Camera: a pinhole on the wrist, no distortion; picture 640 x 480 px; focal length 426.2 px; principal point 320.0 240.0 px. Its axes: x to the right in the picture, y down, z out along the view. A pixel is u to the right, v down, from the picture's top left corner.
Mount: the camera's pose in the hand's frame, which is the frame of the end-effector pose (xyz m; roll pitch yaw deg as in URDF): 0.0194 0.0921 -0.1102 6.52 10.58 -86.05
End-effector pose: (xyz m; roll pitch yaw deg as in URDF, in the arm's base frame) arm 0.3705 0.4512 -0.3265 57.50 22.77 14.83
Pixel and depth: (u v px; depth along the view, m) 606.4 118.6 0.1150
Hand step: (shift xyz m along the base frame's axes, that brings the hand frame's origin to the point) -0.0252 0.0031 -0.0058
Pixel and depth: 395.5 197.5 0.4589
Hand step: 0.0594 -0.3044 0.1235
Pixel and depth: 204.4 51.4 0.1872
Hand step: -0.0273 -0.0137 0.1486
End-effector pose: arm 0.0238 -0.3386 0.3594 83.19 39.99 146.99
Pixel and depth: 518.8 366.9 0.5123
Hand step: 0.2256 0.3165 -0.2307
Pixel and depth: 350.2 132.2 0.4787
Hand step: 0.2780 0.2245 0.0962
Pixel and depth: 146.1 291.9 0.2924
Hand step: -0.0082 0.2217 0.1254
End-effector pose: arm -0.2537 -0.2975 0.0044 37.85 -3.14 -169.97
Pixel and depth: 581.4 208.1 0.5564
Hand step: -0.0293 0.5036 0.0710
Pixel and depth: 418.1 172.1 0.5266
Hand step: 0.0606 0.3476 0.2076
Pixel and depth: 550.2 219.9 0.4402
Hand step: -0.0271 0.3467 0.0760
